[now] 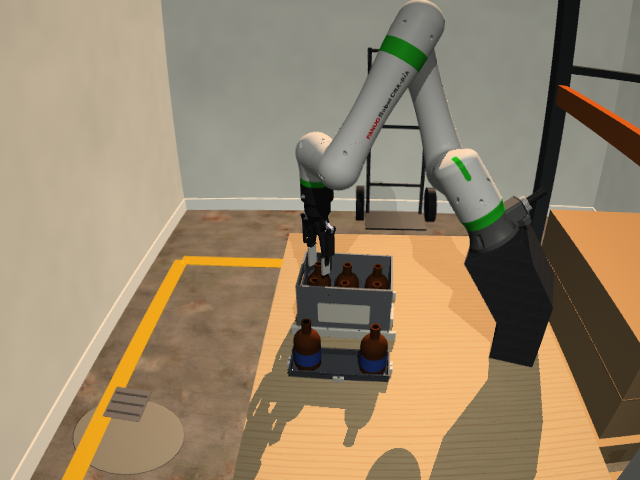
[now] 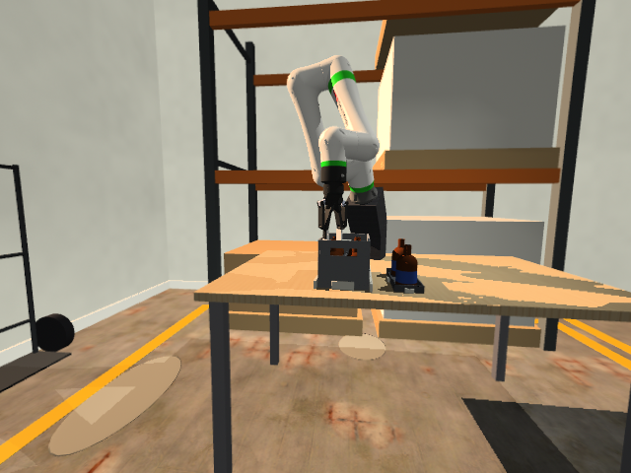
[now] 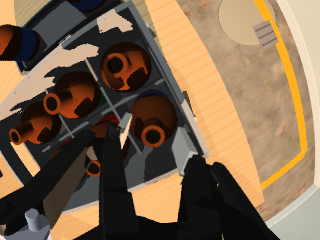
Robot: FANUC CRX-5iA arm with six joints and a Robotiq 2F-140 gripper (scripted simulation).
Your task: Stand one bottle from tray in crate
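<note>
Now: the glass bottle 9 cm below my hand. The rest, counted from my hand: tray 3 cm behind, 28 cm to the left, 16 cm below; grey crate 8 cm behind, 6 cm to the left, 9 cm below.
</note>
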